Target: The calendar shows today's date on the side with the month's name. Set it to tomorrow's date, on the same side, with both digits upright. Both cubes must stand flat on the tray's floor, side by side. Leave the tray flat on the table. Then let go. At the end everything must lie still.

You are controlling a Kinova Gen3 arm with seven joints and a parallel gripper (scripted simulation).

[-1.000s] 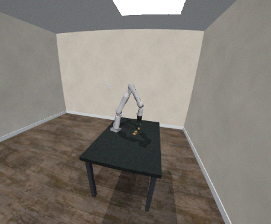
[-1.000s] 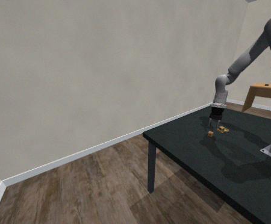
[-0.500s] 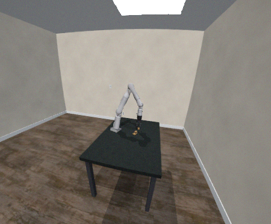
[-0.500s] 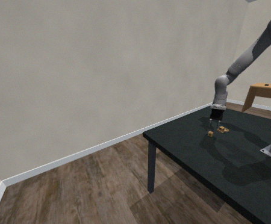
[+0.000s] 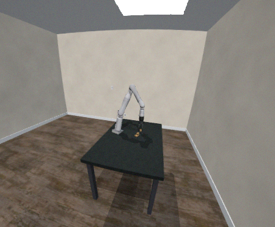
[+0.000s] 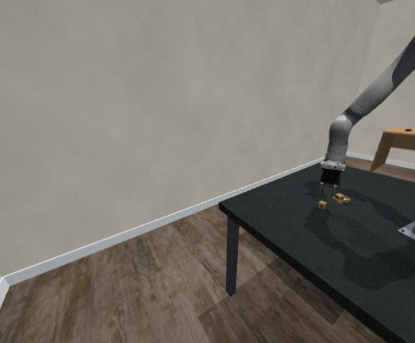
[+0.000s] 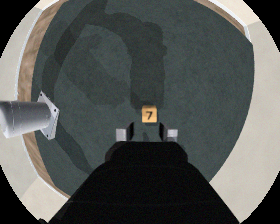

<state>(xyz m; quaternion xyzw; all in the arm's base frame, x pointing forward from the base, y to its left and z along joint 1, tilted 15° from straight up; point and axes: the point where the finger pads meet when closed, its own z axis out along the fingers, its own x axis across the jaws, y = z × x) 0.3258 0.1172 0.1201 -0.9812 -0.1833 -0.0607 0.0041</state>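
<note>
My hand is 1 cm to the right of the wooden date cube and 8 cm above it.
</note>
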